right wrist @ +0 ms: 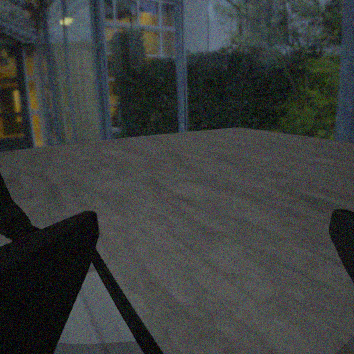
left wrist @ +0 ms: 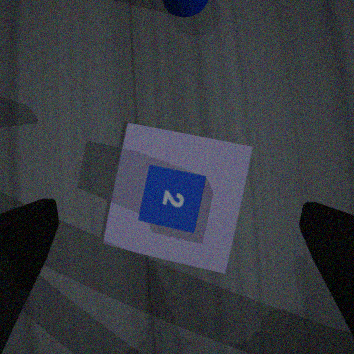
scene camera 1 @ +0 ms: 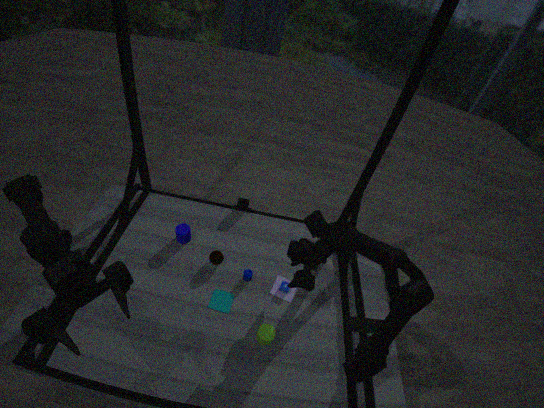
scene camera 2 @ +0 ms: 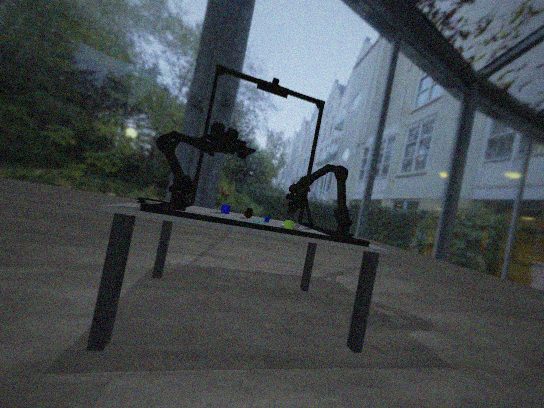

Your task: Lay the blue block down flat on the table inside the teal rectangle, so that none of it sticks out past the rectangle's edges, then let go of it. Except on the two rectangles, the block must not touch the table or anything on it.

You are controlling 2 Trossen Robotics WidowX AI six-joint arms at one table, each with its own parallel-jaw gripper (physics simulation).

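Places are measured from the left arm's base along level axes (x right, y ahead, z up), in millimetres.
Pixels of known places: left gripper, fingertip midpoint: (left wrist: pixel 181 212) (scene camera 1: pixel 290 275) (scene camera 2: pixel 288 214); right gripper, fingertip midpoint: (right wrist: pixel 214 222) (scene camera 1: pixel 104 335) (scene camera 2: pixel 251 147); left arm's base, link origin: (scene camera 1: pixel 357 370) (scene camera 2: pixel 342 235); right arm's base, link origin: (scene camera 2: pixel 176 205).
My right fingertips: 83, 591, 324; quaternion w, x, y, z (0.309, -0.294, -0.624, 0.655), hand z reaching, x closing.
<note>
Ahead of a thing's pixels: the offset from my right fingertips to its middle, as dx, dy, dz. "spot": to the spot under its first point.
The blue block @[+225, -433, -334] (scene camera 1: pixel 284 286) (left wrist: pixel 172 199), marked with a white 2, rests within the lilac rectangle @[spot: +225, -401, -342] (scene camera 1: pixel 275 289) (left wrist: pixel 235 200), with lilac showing all around it. The teal rectangle @[spot: +198, -215, -342] (scene camera 1: pixel 221 301) (scene camera 2: pixel 258 221) lies bare on the table, to the left of the lilac one in scene camera 1. My left gripper (left wrist: pixel 181 212) (scene camera 2: pixel 295 204) is open and empty above the block; in the left wrist view its fingers stand on either side of the block, well apart from it. My right gripper (scene camera 1: pixel 104 336) (right wrist: pixel 214 222) is open and empty, high at the left of scene camera 1.
A small blue cylinder @[+280, -310, -328] (scene camera 1: pixel 247 275) (left wrist: pixel 186 6) stands between and behind the rectangles. A yellow-green cylinder @[+71, -335, -321] (scene camera 1: pixel 266 334) (scene camera 2: pixel 289 224) stands nearer the front. A dark brown round object @[+353, -207, -318] (scene camera 1: pixel 216 257) and a larger blue cylinder @[+463, -88, -316] (scene camera 1: pixel 183 233) (scene camera 2: pixel 225 209) stand farther back left. Dark frame posts rise beside the arms.
</note>
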